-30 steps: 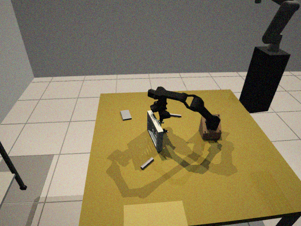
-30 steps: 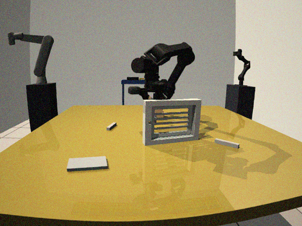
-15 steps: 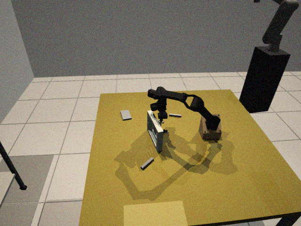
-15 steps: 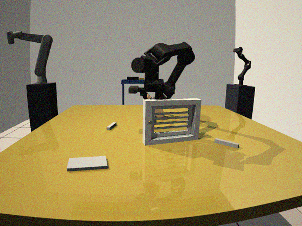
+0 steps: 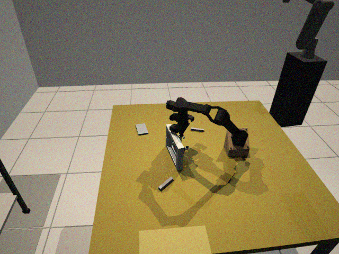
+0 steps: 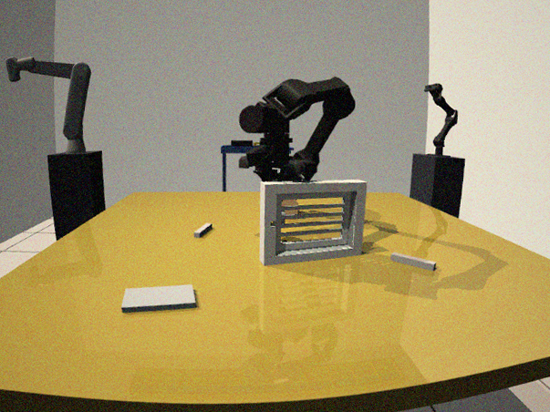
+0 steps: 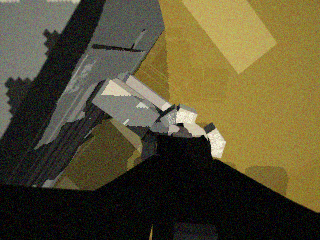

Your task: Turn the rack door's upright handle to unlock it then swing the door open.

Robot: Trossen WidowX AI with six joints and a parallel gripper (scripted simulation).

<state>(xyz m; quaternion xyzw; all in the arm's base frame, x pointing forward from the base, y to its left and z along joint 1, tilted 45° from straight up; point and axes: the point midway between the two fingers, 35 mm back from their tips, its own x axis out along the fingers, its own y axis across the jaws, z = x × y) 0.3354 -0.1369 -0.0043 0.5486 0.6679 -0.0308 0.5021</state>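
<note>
Now: the dark upright handle 2 cm below my gripper tip. From my gripper tip the other things lie so: flat grey plate (25 cm to the right, 23 cm ahead, 11 cm below).
</note>
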